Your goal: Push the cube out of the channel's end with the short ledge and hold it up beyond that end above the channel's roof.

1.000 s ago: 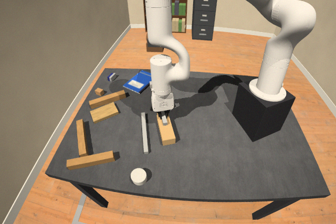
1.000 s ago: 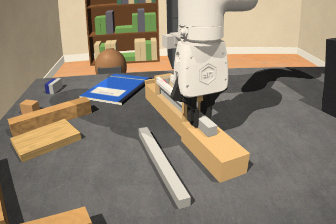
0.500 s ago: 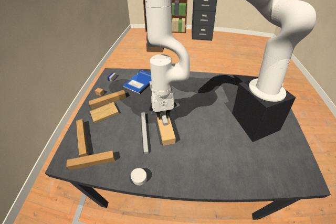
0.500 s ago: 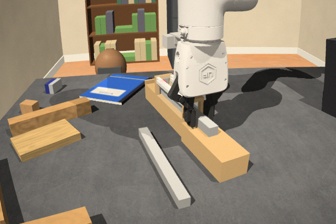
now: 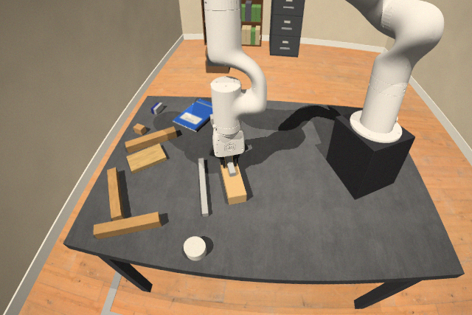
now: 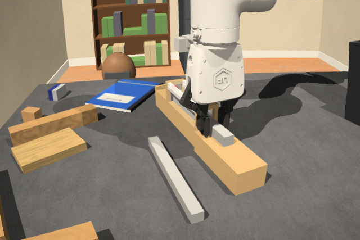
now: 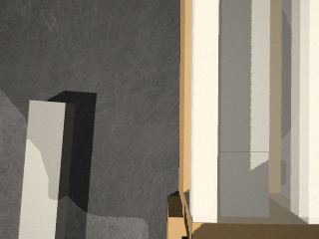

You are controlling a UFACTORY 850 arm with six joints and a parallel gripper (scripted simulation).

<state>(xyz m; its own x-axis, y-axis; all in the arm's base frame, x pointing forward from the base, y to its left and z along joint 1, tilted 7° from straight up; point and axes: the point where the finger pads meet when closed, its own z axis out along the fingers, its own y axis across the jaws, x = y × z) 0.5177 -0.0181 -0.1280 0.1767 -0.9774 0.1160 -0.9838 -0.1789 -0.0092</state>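
The red cube is 40 mm ahead of my hand, 200 mm to the right of it and 10 mm below it. Also, from my hand: tan wooden channel: 20 mm ahead, 100 mm to the right, 10 mm below; white puck: 110 mm ahead, 300 mm to the left, 50 mm below; long grey stick: 100 mm ahead, 60 mm to the left, 60 mm below.
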